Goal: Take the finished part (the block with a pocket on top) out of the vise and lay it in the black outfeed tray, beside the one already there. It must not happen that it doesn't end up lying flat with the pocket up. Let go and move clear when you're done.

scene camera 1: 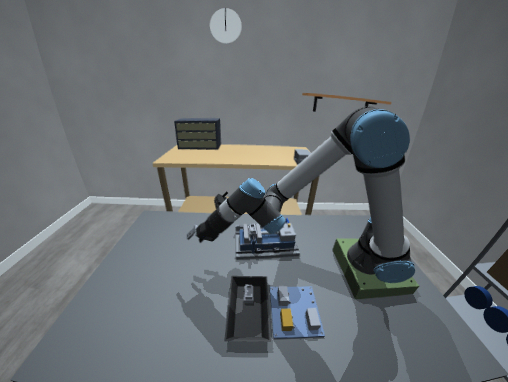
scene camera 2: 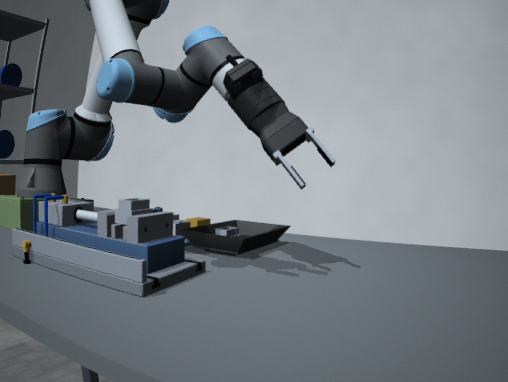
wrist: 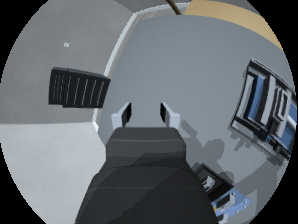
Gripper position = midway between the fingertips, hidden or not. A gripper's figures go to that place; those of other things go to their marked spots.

Labels:
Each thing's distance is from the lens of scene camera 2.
gripper (scene camera 2: 318, 175): 0.68 m
blue vise (scene camera 2: 159, 254): 0.63 m

